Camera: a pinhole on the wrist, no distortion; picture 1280 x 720 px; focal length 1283.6 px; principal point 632.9 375.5 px. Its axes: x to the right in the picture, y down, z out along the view. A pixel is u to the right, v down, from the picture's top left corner.
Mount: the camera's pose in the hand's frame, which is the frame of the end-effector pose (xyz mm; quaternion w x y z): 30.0 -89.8 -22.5 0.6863 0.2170 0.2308 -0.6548
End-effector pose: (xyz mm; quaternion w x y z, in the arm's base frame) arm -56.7 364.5 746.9 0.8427 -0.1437 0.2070 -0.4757
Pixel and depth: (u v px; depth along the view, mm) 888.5 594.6 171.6
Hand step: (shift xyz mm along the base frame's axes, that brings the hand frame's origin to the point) -86.1 -163.3 164.1
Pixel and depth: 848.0 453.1 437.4
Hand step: -132.7 -257.6 411.3
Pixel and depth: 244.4 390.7 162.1
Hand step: -27.0 -99.1 176.6
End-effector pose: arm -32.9 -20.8 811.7 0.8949 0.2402 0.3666 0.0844
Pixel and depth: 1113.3 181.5 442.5
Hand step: 137.5 -517.9 -88.4
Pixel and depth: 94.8 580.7 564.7
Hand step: 484.9 -372.2 155.7
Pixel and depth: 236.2 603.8 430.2
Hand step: 356.3 -316.9 58.6
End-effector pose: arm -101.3 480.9 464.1 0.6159 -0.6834 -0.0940 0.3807
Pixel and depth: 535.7 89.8 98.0
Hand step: 18.2 85.3 129.7
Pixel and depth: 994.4 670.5 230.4
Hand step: 80.7 211.7 221.7
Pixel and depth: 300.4 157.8 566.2
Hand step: -258.5 438.9 336.0
